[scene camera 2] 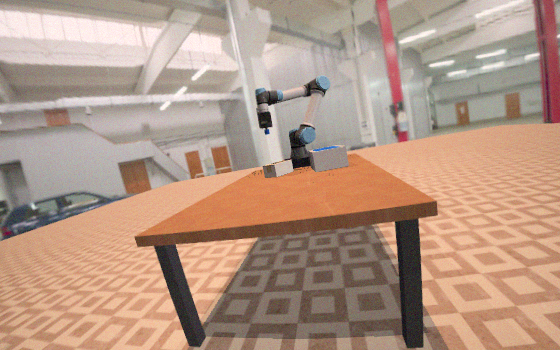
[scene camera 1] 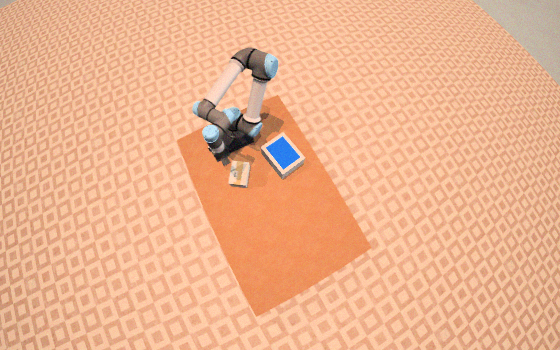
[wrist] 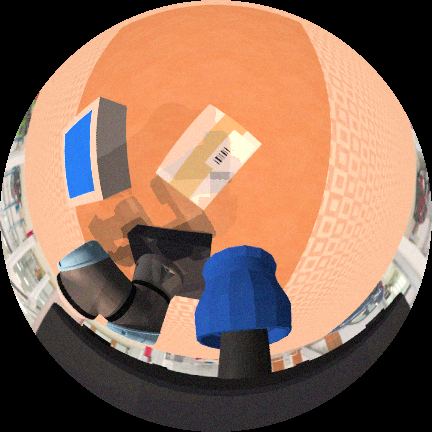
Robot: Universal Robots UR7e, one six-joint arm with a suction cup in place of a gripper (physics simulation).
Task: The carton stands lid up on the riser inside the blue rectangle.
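Pixels of known places: hand, its tool point: [scene camera 2: 267,134] [wrist: 239,275]; arm's base, origin of its link: [scene camera 2: 299,157] [scene camera 1: 236,130] [wrist: 159,272].
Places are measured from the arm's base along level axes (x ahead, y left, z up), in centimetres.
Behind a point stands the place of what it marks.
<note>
The carton [scene camera 1: 239,174] @(z 2.1, x 32.0, y -16.1 cm) [scene camera 2: 278,169] @(z -1.7, x 38.7, y -15.0 cm) [wrist: 207,155] @(z 2.1, x 30.5, y -16.2 cm) lies flat on the table beside the riser, apart from it. Its upward face is whitish with a tan tape strip and a barcode label. The riser [scene camera 1: 294,168] @(z -1.1, x 49.2, y 18.6 cm) [scene camera 2: 330,160] @(z -0.8, x 49.2, y 17.3 cm) [wrist: 112,150] @(z 0.1, x 35.4, y 6.9 cm) is a grey box with a pale top rim. The blue rectangle [scene camera 1: 283,153] @(z 5.9, x 37.6, y 16.8 cm) [scene camera 2: 326,148] @(z 5.8, x 37.6, y 17.6 cm) [wrist: 81,157] @(z 5.9, x 35.6, y 13.3 cm) on its top is bare. My gripper, a blue suction cup [scene camera 1: 226,162] @(z 22.5, x 24.6, y -19.3 cm) [scene camera 2: 267,131] [wrist: 243,295], hangs in the air above the table near the carton, off and holding nothing. A shadow falls across the carton.
The arm's dark base plate [wrist: 170,237] @(z -1.6, x 11.8, y -5.7 cm) stands at the table's end, close to the carton and the riser. The orange-brown table [scene camera 1: 285,240] @(z -6.1, x 86.3, y -15.2 cm) [scene camera 2: 295,200] @(z -6.1, x 103.7, y -4.6 cm) [wrist: 215,50] @(z -6.1, x 65.8, y -18.1 cm) has a patterned floor around it. The arm's links rise behind the riser in the second scene view.
</note>
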